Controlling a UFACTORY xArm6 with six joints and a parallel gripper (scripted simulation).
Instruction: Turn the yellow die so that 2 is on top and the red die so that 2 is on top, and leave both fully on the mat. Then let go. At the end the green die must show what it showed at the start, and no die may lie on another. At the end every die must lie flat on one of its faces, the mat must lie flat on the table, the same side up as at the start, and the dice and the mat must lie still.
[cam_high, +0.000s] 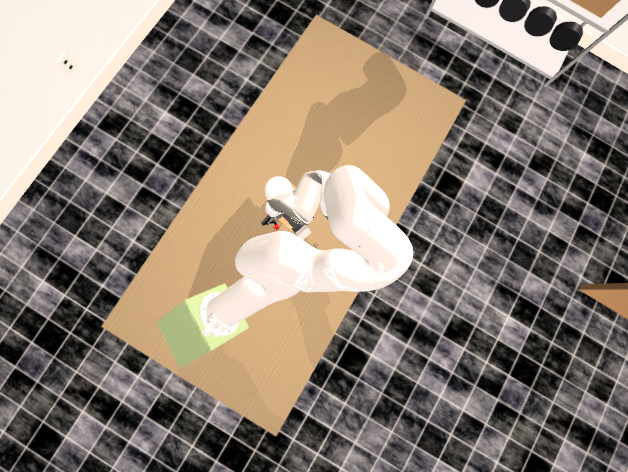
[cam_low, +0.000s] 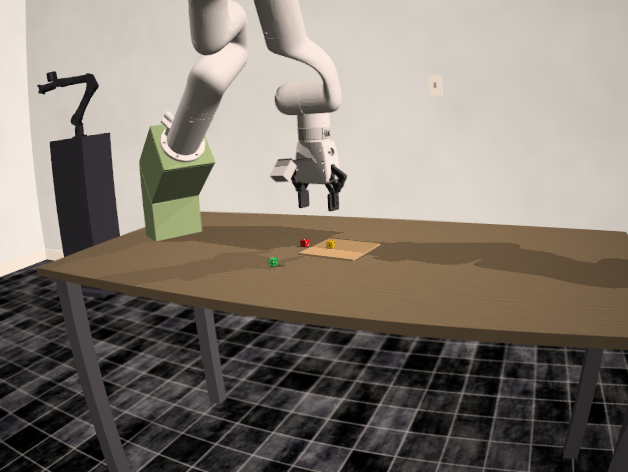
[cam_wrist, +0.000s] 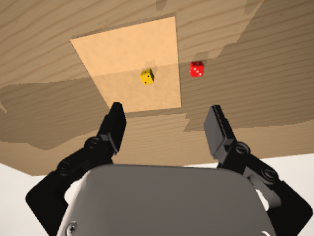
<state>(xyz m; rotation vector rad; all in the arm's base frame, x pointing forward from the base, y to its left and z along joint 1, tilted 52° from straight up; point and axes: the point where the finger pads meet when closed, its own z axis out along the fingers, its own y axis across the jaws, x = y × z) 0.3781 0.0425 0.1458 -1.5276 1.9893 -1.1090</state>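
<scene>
The red die is 4 cm behind my hand, 1 cm to the left of it and 10 cm below it. The rest, counted from my hand: green die 7 cm behind, 15 cm to the right, 10 cm below; then tan mat 5 cm ahead, 1 cm to the right, 10 cm below; then yellow die 3 cm ahead, 1 cm to the right, 9 cm below.
</scene>
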